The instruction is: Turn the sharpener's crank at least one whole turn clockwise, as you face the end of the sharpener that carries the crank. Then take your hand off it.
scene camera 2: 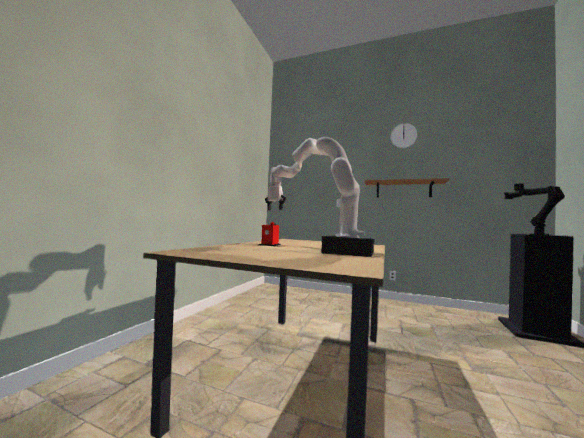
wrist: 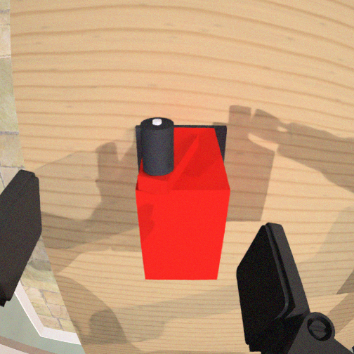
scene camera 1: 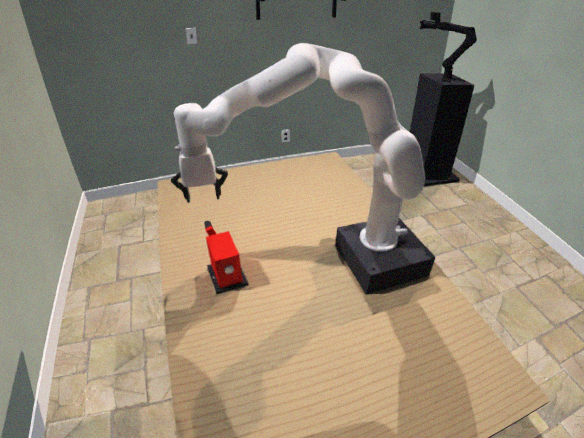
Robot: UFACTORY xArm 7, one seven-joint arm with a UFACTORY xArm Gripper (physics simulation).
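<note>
The red sharpener stands upright on its dark base plate. In scene camera 1, its round pencil hole faces the camera and the crank is at the far end. The crank's black handle stands above the level of the body's top, on a red crank arm; in the wrist view it is at the upper left of the body. My gripper is wide open and empty. It hangs above the crank, apart from it, with fingers pointing down.
The sharpener stands near the left edge of the wooden table. My arm's black base box is to its right. A black pedestal with a small black arm stands on the floor at the right.
</note>
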